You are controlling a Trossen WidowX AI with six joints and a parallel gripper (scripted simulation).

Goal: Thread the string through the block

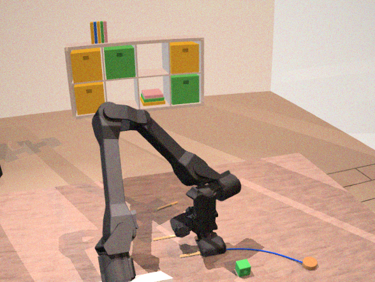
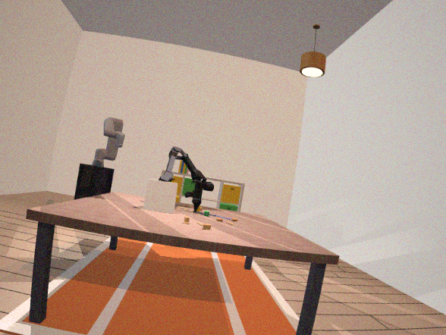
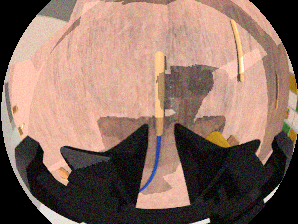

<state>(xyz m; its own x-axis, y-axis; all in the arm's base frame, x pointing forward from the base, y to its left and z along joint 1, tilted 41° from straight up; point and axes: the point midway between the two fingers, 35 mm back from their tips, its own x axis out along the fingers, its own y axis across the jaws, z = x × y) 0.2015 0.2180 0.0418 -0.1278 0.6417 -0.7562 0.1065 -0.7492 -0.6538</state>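
My gripper tip is 2 cm past the thin wooden stick. From my gripper tip the other things lie so: green block (9 cm to the right, 9 cm ahead, 1 cm above); orange disc (22 cm to the right, 18 cm ahead, 1 cm above); yellow cylinder (7 cm to the left, 2 cm above, 1 cm ahead).
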